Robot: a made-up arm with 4 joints. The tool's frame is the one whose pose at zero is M.
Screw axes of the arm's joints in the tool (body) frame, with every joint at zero. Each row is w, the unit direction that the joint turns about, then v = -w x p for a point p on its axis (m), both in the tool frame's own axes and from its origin. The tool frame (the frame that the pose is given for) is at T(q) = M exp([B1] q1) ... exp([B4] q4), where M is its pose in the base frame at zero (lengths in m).
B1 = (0, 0, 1, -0.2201, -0.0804, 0)
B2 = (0, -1, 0, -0.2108, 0, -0.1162)
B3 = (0, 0, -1, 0.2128, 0.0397, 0)
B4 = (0, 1, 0, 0.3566, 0, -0.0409)
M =
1 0 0 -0.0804
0 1 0 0.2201
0 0 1 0.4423
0 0 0 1
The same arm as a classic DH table. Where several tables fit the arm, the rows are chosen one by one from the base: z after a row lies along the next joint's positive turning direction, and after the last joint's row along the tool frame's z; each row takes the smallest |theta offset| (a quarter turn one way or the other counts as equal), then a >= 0, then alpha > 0; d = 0 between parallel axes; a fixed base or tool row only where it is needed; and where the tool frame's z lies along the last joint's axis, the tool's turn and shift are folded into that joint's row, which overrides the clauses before.
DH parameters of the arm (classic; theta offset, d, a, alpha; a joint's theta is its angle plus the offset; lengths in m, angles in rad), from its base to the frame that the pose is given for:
joint 1: 0 0.2315 0.0358 1.5708
joint 2: 0 -0.0073 -0.0765 1.5708
joint 3: 0 0.1458 -0.0806 1.5708
joint 4: 0 0.2128 0.0409 1.5708
tool (fixed): 0 0.3566 0 0

